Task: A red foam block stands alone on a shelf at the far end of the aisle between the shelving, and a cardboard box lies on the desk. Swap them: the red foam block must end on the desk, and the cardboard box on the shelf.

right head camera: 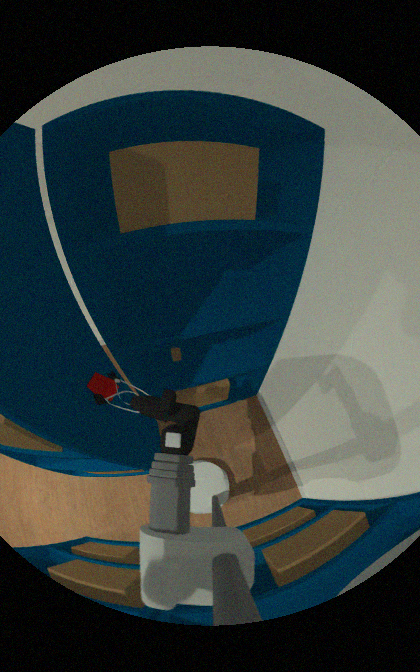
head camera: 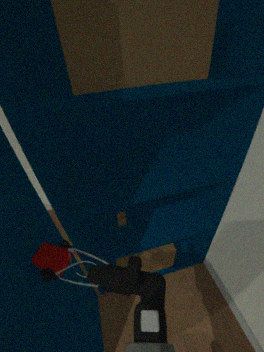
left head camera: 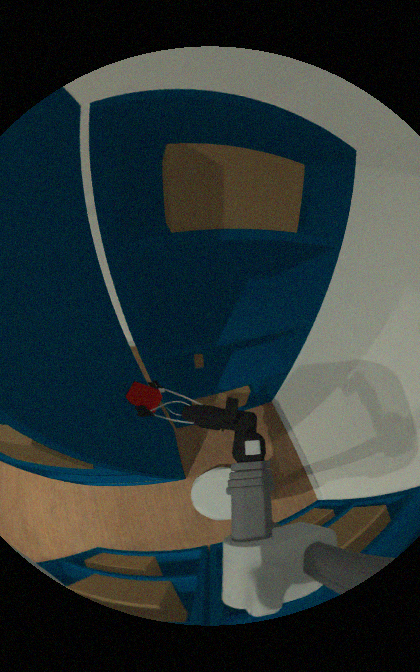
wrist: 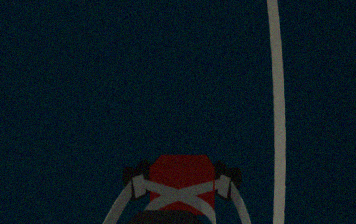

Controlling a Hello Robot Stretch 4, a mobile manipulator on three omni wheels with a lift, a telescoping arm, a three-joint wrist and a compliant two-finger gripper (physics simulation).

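Note:
The red foam block is held between the two fingertips of my gripper, which is shut on it. The arm holds it up in the air, and the gripper points to the left in the head views, with a tall blue panel behind it. A small brown box stands on a shelf of the far shelving, right of and above the block in the head view; whether it is the task's cardboard box I cannot tell. The desk does not show.
Blue shelving stands at the aisle's far end, bearing a large brown box high up. A pale wall runs along the right. More shelves with brown boxes are at the bottom.

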